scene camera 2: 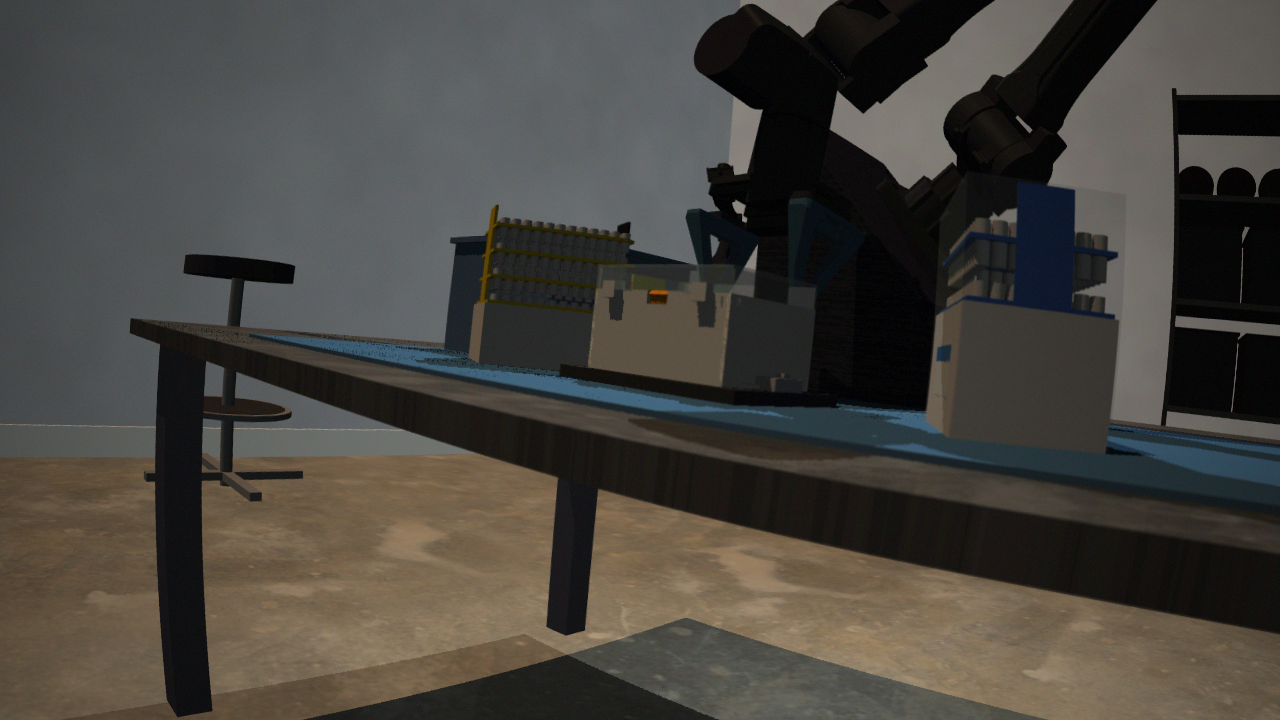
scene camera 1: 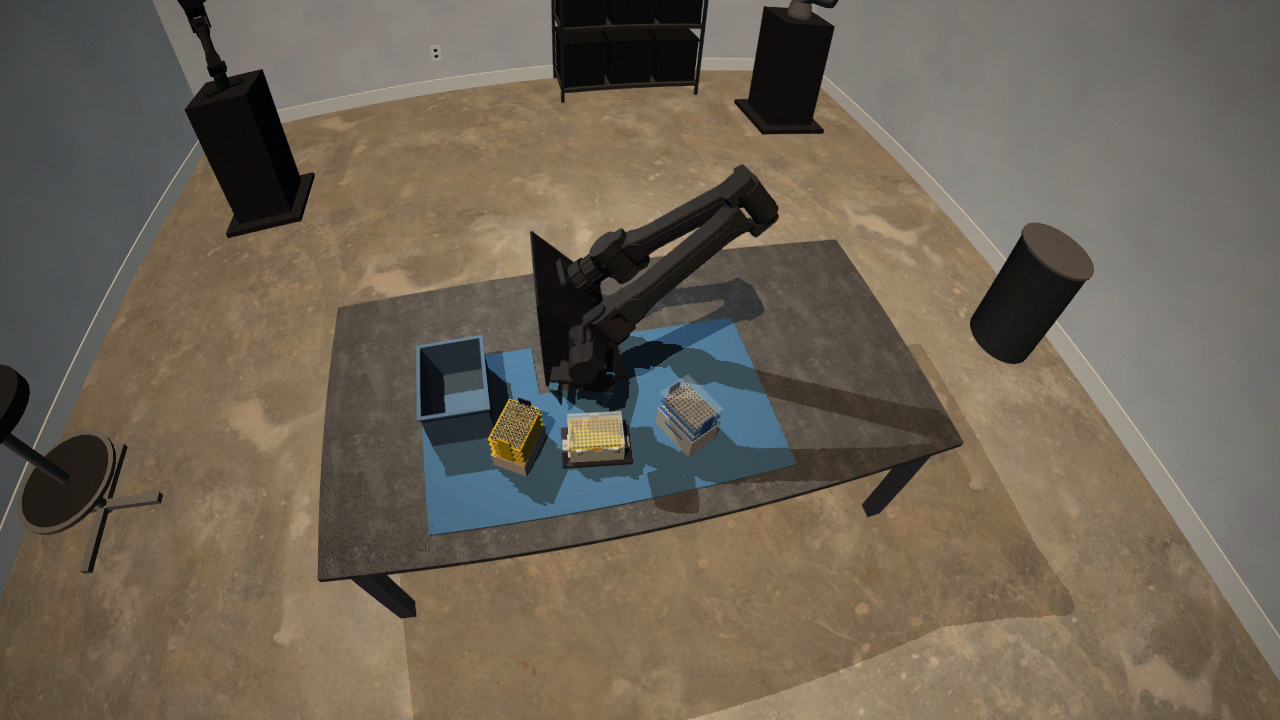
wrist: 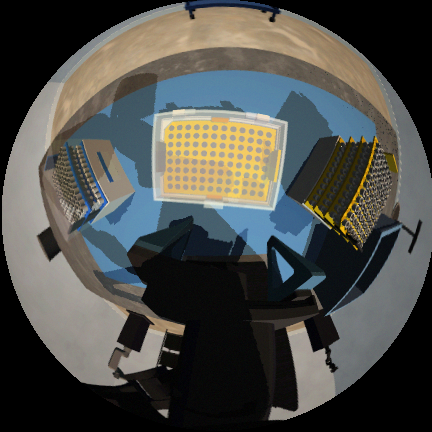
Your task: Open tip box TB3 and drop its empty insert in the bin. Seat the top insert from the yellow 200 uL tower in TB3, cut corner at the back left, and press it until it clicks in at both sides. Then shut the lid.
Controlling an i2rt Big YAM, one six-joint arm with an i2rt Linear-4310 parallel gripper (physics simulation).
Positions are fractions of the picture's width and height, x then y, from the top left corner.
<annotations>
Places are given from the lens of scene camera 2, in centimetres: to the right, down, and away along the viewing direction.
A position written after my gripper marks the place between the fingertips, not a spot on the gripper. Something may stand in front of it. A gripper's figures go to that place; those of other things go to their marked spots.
my gripper (scene camera 2: 0.59, 0.43): 8, -4, 58
blue bin (scene camera 2: 0.37, 0.37): -18, -10, 79
</annotations>
